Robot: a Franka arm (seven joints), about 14 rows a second.
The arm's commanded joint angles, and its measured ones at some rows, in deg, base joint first. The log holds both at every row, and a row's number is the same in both.
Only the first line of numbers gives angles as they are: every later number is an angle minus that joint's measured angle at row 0.
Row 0, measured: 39.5 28.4 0.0 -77.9 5.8 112.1 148.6
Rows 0 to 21, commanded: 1.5 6.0 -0.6 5.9 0.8 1.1 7.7; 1.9 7.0 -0.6 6.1 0.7 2.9 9.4; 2.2 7.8 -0.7 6.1 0.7 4.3 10.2; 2.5 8.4 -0.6 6.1 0.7 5.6 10.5; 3.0 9.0 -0.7 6.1 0.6 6.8 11.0; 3.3 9.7 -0.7 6.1 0.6 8.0 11.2; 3.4 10.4 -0.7 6.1 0.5 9.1 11.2; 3.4 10.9 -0.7 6.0 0.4 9.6 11.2; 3.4 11.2 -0.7 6.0 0.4 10.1 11.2; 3.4 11.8 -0.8 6.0 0.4 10.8 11.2; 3.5 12.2 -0.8 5.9 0.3 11.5 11.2; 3.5 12.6 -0.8 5.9 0.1 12.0 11.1; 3.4 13.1 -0.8 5.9 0.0 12.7 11.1; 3.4 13.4 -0.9 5.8 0.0 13.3 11.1; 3.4 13.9 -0.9 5.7 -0.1 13.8 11.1; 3.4 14.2 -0.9 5.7 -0.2 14.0 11.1; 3.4 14.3 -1.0 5.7 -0.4 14.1 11.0; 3.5 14.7 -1.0 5.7 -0.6 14.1 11.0; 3.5 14.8 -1.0 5.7 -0.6 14.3 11.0; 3.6 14.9 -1.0 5.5 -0.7 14.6 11.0; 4.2 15.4 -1.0 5.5 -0.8 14.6 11.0; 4.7 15.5 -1.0 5.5 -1.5 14.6 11.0
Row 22, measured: 3.0 14.3 -0.4 4.0 0.0 14.4 7.3
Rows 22 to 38, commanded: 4.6 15.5 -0.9 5.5 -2.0 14.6 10.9; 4.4 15.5 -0.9 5.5 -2.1 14.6 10.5; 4.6 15.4 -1.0 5.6 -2.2 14.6 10.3; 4.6 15.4 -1.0 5.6 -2.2 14.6 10.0; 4.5 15.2 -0.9 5.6 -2.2 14.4 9.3; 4.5 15.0 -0.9 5.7 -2.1 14.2 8.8; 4.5 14.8 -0.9 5.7 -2.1 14.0 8.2; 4.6 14.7 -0.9 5.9 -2.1 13.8 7.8; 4.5 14.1 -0.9 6.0 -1.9 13.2 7.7; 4.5 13.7 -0.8 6.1 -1.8 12.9 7.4; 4.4 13.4 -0.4 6.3 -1.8 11.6 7.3; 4.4 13.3 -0.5 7.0 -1.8 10.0 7.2; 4.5 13.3 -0.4 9.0 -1.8 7.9 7.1; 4.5 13.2 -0.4 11.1 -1.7 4.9 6.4; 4.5 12.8 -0.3 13.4 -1.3 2.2 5.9; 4.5 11.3 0.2 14.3 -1.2 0.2 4.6; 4.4 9.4 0.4 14.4 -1.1 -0.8 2.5
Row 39, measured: 4.2 13.1 0.0 13.0 -1.1 3.0 4.9
